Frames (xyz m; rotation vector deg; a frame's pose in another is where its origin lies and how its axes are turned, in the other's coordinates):
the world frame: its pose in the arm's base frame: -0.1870 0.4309 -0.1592 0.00 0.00 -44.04
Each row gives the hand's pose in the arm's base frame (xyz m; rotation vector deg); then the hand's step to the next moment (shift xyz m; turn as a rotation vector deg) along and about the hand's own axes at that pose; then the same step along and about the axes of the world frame.
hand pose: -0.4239 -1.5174 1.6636 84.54 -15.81 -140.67
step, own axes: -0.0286 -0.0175 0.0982 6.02 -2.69 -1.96
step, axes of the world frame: -0.0745 -0.0326 0.0644 -1.34 -0.50 -6.73
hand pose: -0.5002 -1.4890 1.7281 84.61 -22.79 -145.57
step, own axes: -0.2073 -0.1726 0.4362 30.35 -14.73 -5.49
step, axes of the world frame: -0.3989 0.0090 0.3222 -10.71 -3.92 -32.22
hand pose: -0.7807 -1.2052 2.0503 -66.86 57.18 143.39
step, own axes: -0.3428 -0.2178 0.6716 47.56 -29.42 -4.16
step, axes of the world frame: -0.4983 0.4014 0.4545 -22.02 -0.55 -51.57
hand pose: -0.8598 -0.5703 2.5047 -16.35 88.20 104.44
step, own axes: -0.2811 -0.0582 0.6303 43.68 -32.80 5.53
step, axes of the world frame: -0.0367 0.6299 0.2857 -21.82 10.18 -49.34
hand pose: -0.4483 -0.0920 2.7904 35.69 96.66 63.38
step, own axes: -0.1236 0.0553 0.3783 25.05 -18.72 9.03
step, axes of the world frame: 0.2320 0.3211 0.0674 -10.23 11.21 -28.80
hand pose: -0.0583 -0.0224 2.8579 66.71 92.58 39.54
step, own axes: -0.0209 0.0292 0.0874 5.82 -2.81 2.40
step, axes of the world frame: 0.0784 0.0527 0.0024 -2.16 3.58 -5.48
